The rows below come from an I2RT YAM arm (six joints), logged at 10 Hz.
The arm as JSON. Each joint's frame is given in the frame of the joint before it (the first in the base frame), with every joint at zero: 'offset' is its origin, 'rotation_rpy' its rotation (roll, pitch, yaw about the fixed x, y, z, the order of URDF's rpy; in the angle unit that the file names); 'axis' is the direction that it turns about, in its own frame. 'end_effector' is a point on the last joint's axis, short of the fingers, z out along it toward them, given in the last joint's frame.
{
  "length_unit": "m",
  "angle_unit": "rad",
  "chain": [
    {
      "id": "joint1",
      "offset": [
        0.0,
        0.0,
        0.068
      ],
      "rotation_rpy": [
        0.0,
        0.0,
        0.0
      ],
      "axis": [
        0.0,
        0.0,
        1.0
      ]
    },
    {
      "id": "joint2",
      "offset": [
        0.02,
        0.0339,
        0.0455
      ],
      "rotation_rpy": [
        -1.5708,
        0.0,
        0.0
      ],
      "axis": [
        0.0,
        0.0,
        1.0
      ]
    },
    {
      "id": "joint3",
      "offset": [
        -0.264,
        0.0,
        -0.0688
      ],
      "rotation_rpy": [
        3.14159,
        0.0,
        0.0
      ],
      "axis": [
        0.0,
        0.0,
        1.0
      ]
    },
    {
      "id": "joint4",
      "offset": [
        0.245,
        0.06,
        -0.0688
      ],
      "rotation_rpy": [
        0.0,
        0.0,
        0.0
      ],
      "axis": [
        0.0,
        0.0,
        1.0
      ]
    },
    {
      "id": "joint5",
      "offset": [
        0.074,
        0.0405,
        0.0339
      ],
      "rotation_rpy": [
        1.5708,
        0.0,
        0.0
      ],
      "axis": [
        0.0,
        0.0,
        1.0
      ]
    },
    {
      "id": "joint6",
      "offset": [
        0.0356,
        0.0,
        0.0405
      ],
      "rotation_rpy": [
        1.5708,
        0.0,
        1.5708
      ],
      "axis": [
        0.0,
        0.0,
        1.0
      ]
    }
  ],
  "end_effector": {
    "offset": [
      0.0,
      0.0,
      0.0
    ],
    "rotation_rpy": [
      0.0,
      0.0,
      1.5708
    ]
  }
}
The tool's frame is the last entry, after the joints.
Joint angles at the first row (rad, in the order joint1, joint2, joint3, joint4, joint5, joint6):
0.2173, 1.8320, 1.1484, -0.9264, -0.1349, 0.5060
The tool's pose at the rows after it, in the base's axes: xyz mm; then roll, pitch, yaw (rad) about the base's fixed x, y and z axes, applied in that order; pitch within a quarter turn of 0, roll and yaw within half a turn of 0:
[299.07 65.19 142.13 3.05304 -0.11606 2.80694]
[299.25 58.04 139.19 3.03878 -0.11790 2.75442]
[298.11 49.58 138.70 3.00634 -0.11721 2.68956]
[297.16 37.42 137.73 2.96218 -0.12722 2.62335]
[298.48 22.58 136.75 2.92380 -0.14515 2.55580]
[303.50 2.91 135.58 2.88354 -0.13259 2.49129]
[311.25 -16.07 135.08 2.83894 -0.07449 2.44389]
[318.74 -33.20 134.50 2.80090 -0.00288 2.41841]
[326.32 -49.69 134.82 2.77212 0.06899 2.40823]
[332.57 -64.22 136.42 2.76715 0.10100 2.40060]
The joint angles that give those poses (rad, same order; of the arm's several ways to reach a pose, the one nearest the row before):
0.1989, 1.8339, 1.1107, -0.9024, -0.1352, 0.5350
0.1741, 1.8313, 1.0939, -0.8784, -0.1497, 0.5640
0.1440, 1.8141, 1.0691, -0.8463, -0.1776, 0.6021
0.0994, 1.7988, 1.0439, -0.8142, -0.2195, 0.6292
0.0448, 1.7962, 1.0344, -0.7952, -0.2607, 0.6483
-0.0235, 1.8007, 1.0332, -0.7551, -0.2855, 0.6510
-0.0841, 1.8050, 1.0333, -0.6804, -0.2886, 0.6422
-0.1348, 1.8118, 1.0340, -0.6010, -0.2832, 0.6163
-0.1806, 1.8236, 1.0439, -0.5342, -0.2771, 0.5758
-0.2192, 1.8435, 1.0748, -0.5247, -0.2737, 0.5411

